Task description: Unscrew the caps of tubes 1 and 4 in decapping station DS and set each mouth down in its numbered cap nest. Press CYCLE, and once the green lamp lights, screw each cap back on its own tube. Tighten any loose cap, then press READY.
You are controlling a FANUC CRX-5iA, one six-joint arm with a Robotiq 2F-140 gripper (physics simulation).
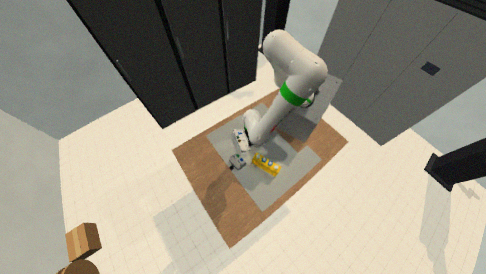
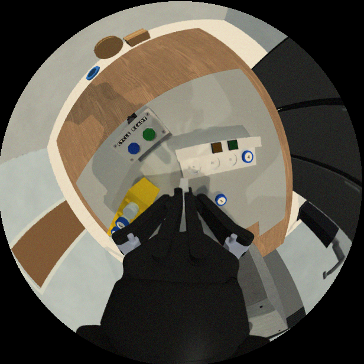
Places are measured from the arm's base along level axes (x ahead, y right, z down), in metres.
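Where they show: gripper, fingertip midpoint: (image 1: 249,146).
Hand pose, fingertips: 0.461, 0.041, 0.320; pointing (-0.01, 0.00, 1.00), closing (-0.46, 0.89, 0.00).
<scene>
Each offset is from my fingertips to the top centre of the thing, as dx, dy, dz. Level surfaces: height alone.
My gripper (image 2: 184,184) is shut and empty, above the mat just in front of the white nest block @[+0.002, +0.111, +0.014] (image 2: 200,170) (image 1: 240,142). A blue cap marked 4 (image 2: 247,156) sits at the block's right end. The brown lamp (image 2: 216,147) and green lamp (image 2: 232,145) look dark. Another blue cap (image 2: 220,200), its number apparently 1, lies face up on the mat right of the fingertips. The yellow station (image 2: 144,190) (image 1: 273,171) holds a pale uncapped tube (image 2: 131,209) and blue-capped tubes (image 2: 121,223), partly hidden by the gripper. The button box @[+0.148, -0.036, -0.017] (image 2: 145,125) (image 1: 237,161) has blue (image 2: 133,148) and green (image 2: 149,134) buttons.
The grey mat @[dz +0.067] (image 2: 225,95) (image 1: 265,197) lies on the wooden table @[dz +0.071] (image 2: 175,55) (image 1: 227,227). The button box stands left of the nest block, with the yellow station in front of it. A grey pedestal (image 1: 320,102) stands beside the arm. Dark cabinets (image 1: 135,55) stand beyond the table.
</scene>
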